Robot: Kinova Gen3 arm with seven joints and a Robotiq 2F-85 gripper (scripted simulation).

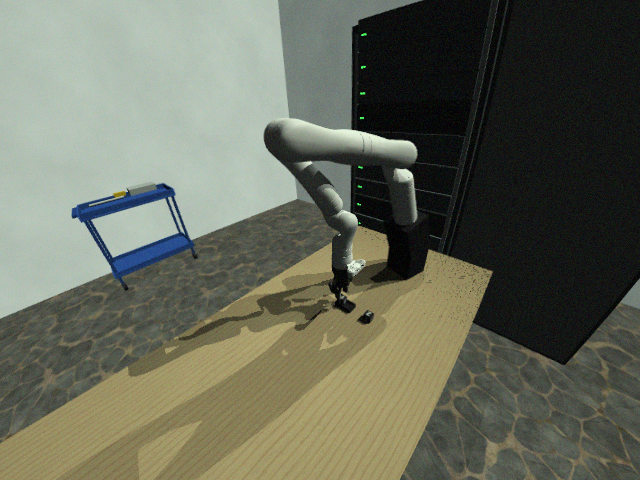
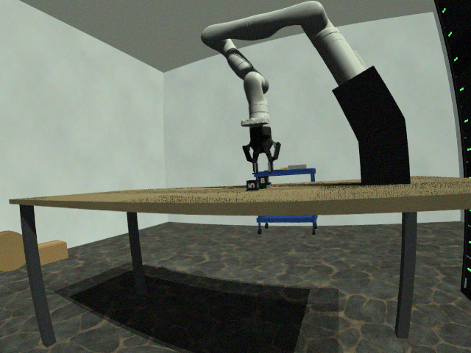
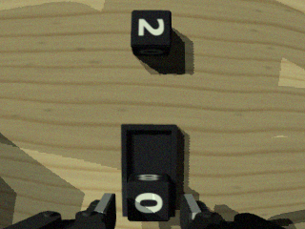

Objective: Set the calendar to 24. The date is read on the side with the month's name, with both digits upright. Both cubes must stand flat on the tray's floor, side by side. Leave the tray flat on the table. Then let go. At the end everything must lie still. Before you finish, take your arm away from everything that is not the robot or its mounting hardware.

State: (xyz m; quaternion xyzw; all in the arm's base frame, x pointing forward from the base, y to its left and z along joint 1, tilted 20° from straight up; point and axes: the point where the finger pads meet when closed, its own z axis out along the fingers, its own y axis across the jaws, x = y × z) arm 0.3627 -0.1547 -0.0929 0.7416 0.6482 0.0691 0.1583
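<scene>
My hand is 4 cm above the black cube. From my hand the other things lie so: black tray (6 cm below, 2 cm to the left); then black date cube (12 cm to the left, 5 cm below, 2 cm ahead).
</scene>
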